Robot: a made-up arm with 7 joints. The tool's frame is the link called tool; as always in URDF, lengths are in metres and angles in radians.
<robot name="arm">
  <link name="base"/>
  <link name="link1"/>
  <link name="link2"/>
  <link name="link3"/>
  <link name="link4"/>
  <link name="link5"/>
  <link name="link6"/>
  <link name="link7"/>
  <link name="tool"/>
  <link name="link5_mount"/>
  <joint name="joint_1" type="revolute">
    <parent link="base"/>
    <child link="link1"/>
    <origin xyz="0 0 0"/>
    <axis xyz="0 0.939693 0.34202"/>
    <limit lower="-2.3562" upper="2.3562"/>
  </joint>
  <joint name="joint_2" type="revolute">
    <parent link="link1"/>
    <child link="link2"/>
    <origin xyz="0 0 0"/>
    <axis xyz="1 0 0"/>
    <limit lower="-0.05" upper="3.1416"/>
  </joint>
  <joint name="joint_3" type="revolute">
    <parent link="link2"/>
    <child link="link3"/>
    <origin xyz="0 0 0"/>
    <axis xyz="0 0 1"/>
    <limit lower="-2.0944" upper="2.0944"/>
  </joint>
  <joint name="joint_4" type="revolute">
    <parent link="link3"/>
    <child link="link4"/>
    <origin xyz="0.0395 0 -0.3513"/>
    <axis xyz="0 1 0"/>
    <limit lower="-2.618" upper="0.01"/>
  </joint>
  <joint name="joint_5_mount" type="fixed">
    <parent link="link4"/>
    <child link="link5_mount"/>
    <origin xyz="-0.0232 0 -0.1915"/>
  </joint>
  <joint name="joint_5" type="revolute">
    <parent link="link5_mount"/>
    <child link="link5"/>
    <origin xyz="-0.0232 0 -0.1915"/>
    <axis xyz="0 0 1"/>
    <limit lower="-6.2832" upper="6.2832"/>
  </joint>
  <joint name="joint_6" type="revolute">
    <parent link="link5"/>
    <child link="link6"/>
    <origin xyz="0 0 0"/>
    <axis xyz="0 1 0"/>
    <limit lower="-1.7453" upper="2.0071"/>
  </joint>
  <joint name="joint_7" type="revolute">
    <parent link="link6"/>
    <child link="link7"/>
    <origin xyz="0 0 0"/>
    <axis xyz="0 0 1"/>
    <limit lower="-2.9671" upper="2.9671"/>
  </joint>
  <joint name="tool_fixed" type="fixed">
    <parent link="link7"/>
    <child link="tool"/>
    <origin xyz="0 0 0"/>
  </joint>
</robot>
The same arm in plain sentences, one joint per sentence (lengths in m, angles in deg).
The arm has seven revolute joints in a row. What follows holds with every joint at zero, and every direction is one of the base frame's.
Joint 1 lies at the same point as the base frame's origin and turns about the direction (0, 0.9397, 0.342), from -135.00 to 135.00 deg.
Joint 2 lies at the same point as joint 1 and turns about +x, from -2.86 to 180.00 deg.
Joint 3 lies at the same point as joint 2 and turns about +z, from -120.00 to 120.00 deg.
Joint 4 lies 0.0395 m along +x and 0.3513 m along -z from joint 3 and turns about +y, from -150.00 to 0.57 deg.
Joint 5 lies 0.0464 m along -x and 0.3830 m along -z from joint 4 and turns about +z, from -360.00 to 360.00 deg.
Joint 6 lies at the same point as joint 5 and turns about +y, from -100.00 to 115.00 deg.
Joint 7 lies at the same point as joint 6 and turns about +z, from -170.00 to 170.00 deg.
The tool frame, which is the frame that the pose is given for, lies at the same point as joint 7; its axes are parallel to the base frame's.

